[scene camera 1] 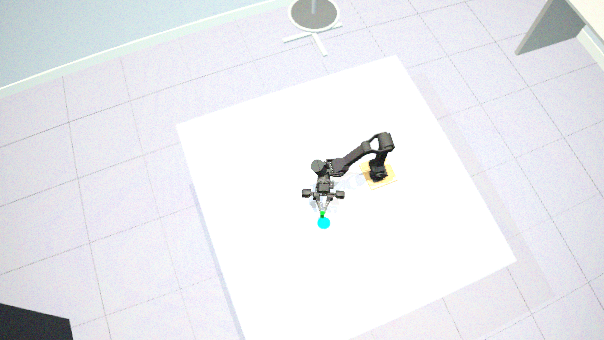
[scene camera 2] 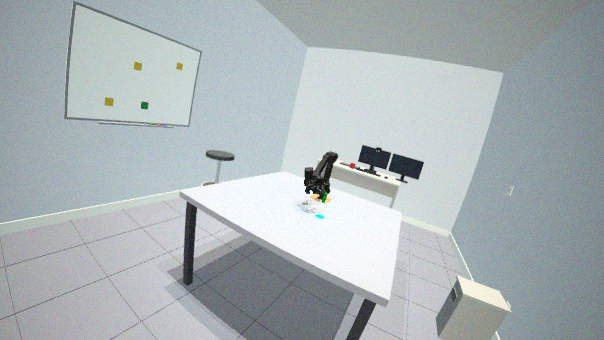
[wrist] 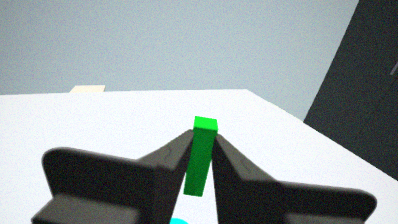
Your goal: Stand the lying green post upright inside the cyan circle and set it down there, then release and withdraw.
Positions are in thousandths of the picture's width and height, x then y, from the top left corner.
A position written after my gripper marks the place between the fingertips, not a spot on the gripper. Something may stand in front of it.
My gripper (wrist: 511, 614) holds a green post (wrist: 516, 578).
